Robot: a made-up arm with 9 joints. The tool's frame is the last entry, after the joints.
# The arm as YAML. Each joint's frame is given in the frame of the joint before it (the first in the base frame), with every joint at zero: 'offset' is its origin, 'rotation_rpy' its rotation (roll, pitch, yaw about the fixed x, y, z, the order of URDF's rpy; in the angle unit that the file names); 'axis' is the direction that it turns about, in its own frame. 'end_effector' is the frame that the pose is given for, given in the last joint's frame.
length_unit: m
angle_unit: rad
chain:
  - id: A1
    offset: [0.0, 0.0, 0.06]
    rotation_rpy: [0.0, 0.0, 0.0]
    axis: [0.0, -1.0, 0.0]
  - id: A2
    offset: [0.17, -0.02, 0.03]
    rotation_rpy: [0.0, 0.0, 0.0]
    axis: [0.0, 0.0, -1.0]
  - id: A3
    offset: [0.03, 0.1, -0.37]
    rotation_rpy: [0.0, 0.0, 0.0]
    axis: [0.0, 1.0, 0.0]
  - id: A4
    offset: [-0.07, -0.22, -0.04]
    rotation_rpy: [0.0, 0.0, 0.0]
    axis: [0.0, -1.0, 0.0]
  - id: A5
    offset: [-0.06, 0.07, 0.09]
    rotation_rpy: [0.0, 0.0, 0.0]
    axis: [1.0, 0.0, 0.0]
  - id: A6
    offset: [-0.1, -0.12, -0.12]
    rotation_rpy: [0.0, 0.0, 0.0]
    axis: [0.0, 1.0, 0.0]
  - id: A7
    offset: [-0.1, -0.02, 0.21]
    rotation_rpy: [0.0, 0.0, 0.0]
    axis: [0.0, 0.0, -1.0]
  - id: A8
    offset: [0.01, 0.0, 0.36]
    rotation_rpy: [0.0, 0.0, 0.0]
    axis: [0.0, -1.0, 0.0]
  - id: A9
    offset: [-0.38, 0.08, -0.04]
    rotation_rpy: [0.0, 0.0, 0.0]
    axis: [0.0, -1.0, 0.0]
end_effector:
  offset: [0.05, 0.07, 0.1]
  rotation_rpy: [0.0, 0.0, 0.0]
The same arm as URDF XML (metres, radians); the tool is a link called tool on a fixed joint. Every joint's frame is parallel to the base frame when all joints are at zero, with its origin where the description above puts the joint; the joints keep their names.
<robot name="arm">
<joint name="A1" type="continuous"><parent link="base_link"/><child link="link1"/><origin xyz="0 0 0.06" rpy="0 0 0"/><axis xyz="0 -1 0"/></joint>
<joint name="A2" type="continuous"><parent link="link1"/><child link="link2"/><origin xyz="0.17 -0.02 0.03" rpy="0 0 0"/><axis xyz="0 0 -1"/></joint>
<joint name="A3" type="continuous"><parent link="link2"/><child link="link3"/><origin xyz="0.03 0.1 -0.37" rpy="0 0 0"/><axis xyz="0 1 0"/></joint>
<joint name="A4" type="continuous"><parent link="link3"/><child link="link4"/><origin xyz="-0.07 -0.22 -0.04" rpy="0 0 0"/><axis xyz="0 -1 0"/></joint>
<joint name="A5" type="continuous"><parent link="link4"/><child link="link5"/><origin xyz="-0.06 0.07 0.09" rpy="0 0 0"/><axis xyz="1 0 0"/></joint>
<joint name="A6" type="continuous"><parent link="link5"/><child link="link6"/><origin xyz="-0.1 -0.12 -0.12" rpy="0 0 0"/><axis xyz="0 1 0"/></joint>
<joint name="A7" type="continuous"><parent link="link6"/><child link="link7"/><origin xyz="-0.1 -0.02 0.21" rpy="0 0 0"/><axis xyz="0 0 -1"/></joint>
<joint name="A8" type="continuous"><parent link="link7"/><child link="link8"/><origin xyz="0.01 0 0.36" rpy="0 0 0"/><axis xyz="0 -1 0"/></joint>
<joint name="A9" type="continuous"><parent link="link8"/><child link="link9"/><origin xyz="-0.38 0.08 -0.04" rpy="0 0 0"/><axis xyz="0 -1 0"/></joint>
<joint name="tool_joint" type="fixed"><parent link="link9"/><child link="tool"/><origin xyz="0.05 0.07 0.1" rpy="0 0 0"/></joint>
<link name="base_link"/>
<link name="link1"/>
<link name="link2"/>
<link name="link3"/>
<link name="link4"/>
<link name="link5"/>
<link name="link6"/>
<link name="link7"/>
<link name="link8"/>
<link name="link9"/>
<link name="tool"/>
</robot>

